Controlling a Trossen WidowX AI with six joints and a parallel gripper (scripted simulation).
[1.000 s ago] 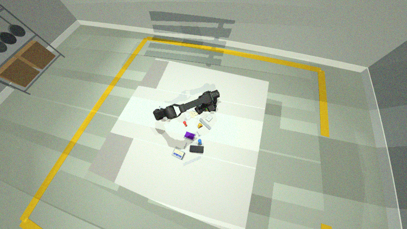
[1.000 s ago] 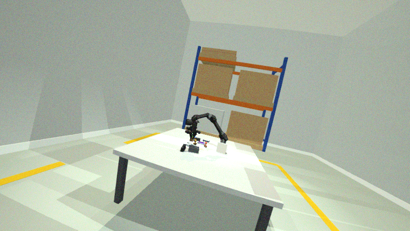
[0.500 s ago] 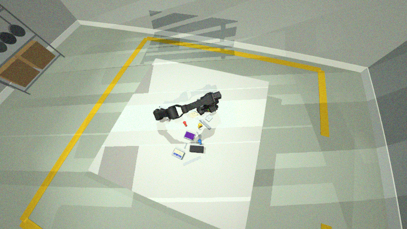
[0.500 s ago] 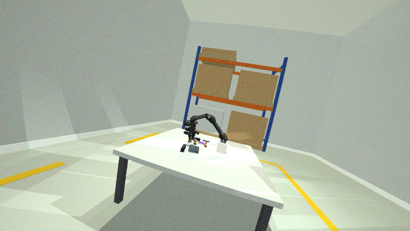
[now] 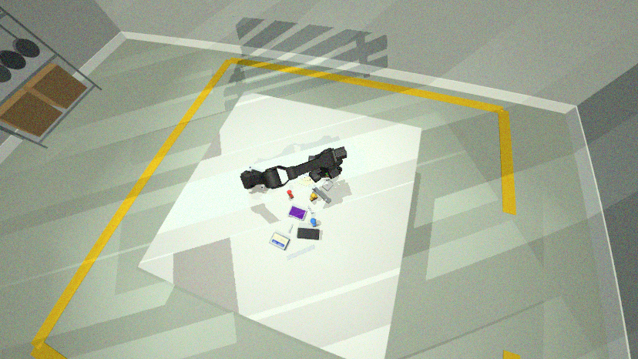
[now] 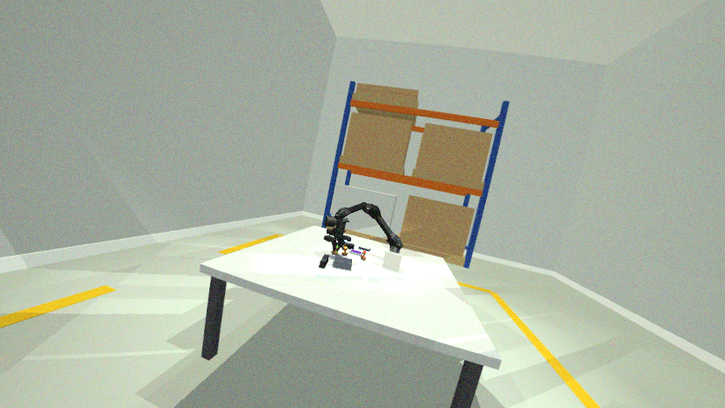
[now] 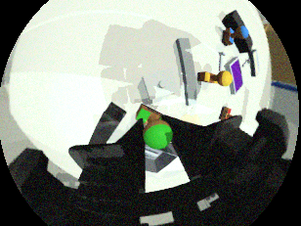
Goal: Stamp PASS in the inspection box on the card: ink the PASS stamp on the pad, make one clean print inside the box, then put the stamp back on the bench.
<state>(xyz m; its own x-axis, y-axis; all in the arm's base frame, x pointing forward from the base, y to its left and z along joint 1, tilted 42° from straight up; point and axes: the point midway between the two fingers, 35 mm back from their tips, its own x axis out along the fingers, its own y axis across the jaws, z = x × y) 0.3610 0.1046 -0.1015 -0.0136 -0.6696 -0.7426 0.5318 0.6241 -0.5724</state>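
Right now the white block is 20 mm ahead of my gripper tip, 40 mm to the right of it and 40 mm below it. From my gripper tip the other things lie so: green-knobbed stamp right at my gripper tip; grey tray 80 mm behind, 70 mm to the left, 50 mm below; grey bar 100 mm to the right, 50 mm below.
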